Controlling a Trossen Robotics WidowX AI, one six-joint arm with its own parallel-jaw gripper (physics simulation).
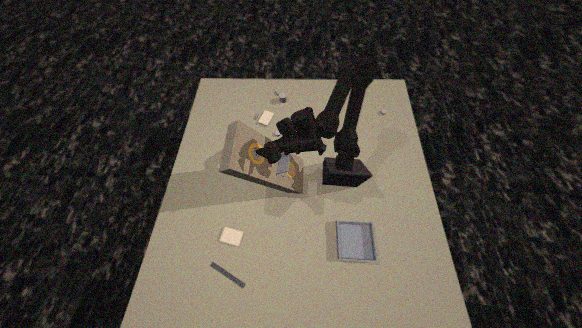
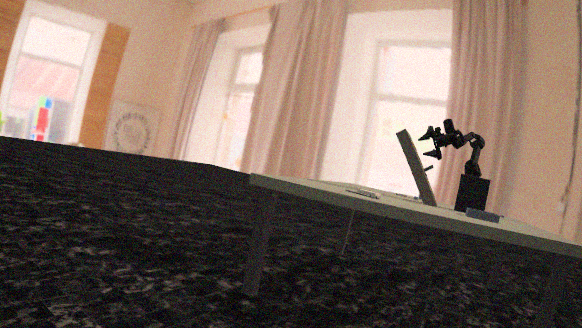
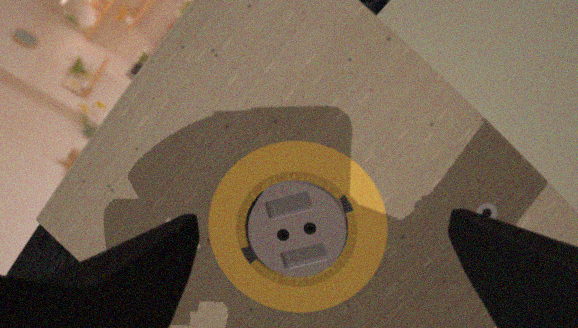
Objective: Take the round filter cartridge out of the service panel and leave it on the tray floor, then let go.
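Note:
The round grey filter cartridge (image 3: 297, 228) sits in its socket inside a yellow ring (image 3: 232, 260) (image 1: 252, 155) on the tan service panel (image 1: 234, 143) (image 2: 414, 166) (image 3: 288, 65). The panel leans back on the table. My gripper (image 1: 261, 151) (image 2: 424, 146) (image 3: 324, 224) is open and empty, pointing straight at the cartridge, close in front of it. One finger stands on each side of the ring, and neither touches the cartridge. The grey tray (image 1: 355, 242) lies flat at the front right of the table, empty.
A second yellow ring with a grey flap (image 1: 284, 164) is on the panel's right half. Two white cards (image 1: 231, 236) (image 1: 265, 117), a dark bar (image 1: 227, 274), a small cylinder (image 1: 282, 97) and a small disc (image 1: 383, 111) lie on the table. The arm's base (image 1: 346, 174) stands right of the panel.

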